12 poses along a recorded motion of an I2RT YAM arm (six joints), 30 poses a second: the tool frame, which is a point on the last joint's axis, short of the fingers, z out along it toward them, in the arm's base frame.
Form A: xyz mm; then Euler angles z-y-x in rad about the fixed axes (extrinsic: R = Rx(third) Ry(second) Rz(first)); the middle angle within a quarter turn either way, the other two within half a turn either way.
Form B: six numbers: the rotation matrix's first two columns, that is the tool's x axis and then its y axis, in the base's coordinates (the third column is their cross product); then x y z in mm. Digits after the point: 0 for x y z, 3 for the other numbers.
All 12 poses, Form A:
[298 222 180 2.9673 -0.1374 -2.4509]
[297 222 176 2.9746 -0.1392 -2.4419]
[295 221 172 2.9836 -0.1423 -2.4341]
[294 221 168 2.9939 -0.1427 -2.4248]
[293 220 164 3.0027 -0.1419 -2.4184]
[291 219 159 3.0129 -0.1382 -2.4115]
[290 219 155 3.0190 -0.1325 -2.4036]
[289 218 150 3.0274 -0.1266 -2.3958]
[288 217 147 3.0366 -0.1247 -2.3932]
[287 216 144 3.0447 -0.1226 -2.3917]
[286 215 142 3.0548 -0.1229 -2.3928]
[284 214 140 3.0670 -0.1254 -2.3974]
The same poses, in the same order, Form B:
[-0.976 -0.220 -0.006 -0.172 0.744 0.646 298 222 180]
[-0.977 -0.215 -0.002 -0.165 0.740 0.653 297 222 176]
[-0.978 -0.211 0.004 -0.156 0.736 0.659 295 221 172]
[-0.979 -0.203 0.009 -0.146 0.732 0.666 294 221 168]
[-0.980 -0.196 0.013 -0.137 0.730 0.670 293 220 164]
[-0.982 -0.187 0.016 -0.127 0.727 0.675 291 219 159]
[-0.984 -0.179 0.015 -0.121 0.723 0.680 290 219 155]
[-0.986 -0.169 0.015 -0.113 0.720 0.685 289 218 150]
[-0.987 -0.161 0.019 -0.104 0.720 0.686 288 217 147]
[-0.988 -0.154 0.023 -0.096 0.720 0.687 287 216 144]
[-0.989 -0.147 0.030 -0.086 0.723 0.686 286 215 142]
[-0.989 -0.139 0.041 -0.074 0.727 0.682 284 214 140]

